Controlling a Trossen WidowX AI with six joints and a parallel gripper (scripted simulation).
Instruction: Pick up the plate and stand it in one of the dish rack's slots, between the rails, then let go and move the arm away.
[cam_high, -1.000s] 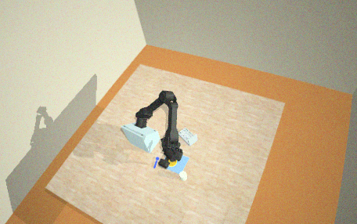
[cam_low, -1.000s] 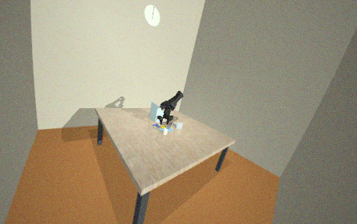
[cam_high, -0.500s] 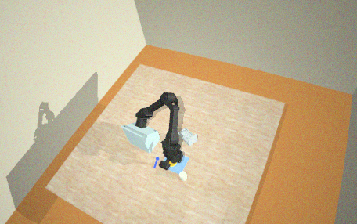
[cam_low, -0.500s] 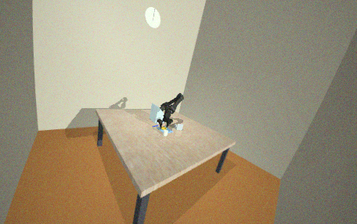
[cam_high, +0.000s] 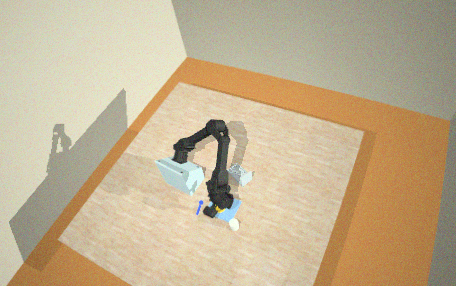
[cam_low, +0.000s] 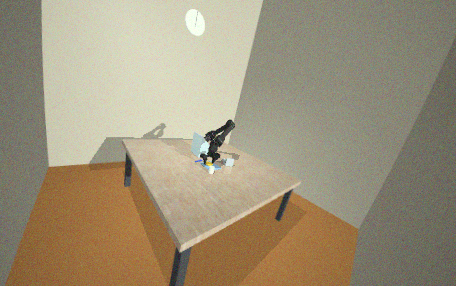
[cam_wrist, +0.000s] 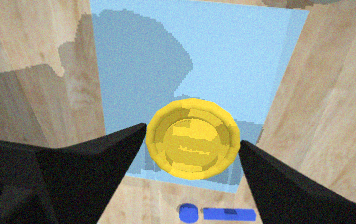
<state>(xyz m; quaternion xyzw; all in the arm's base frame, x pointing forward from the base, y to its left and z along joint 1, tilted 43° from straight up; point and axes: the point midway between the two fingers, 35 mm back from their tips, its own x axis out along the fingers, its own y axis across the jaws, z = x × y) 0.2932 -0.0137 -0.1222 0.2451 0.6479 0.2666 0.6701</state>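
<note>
The light blue mat lies 1 cm to the left of my gripper tip, 1 cm below it and 1 cm ahead of it. Round my gripper tip: yellow plate 1 cm above; then white cup 12 cm ahead, 5 cm to the right, 2 cm above; then blue spoon 10 cm behind, 4 cm to the right.
</note>
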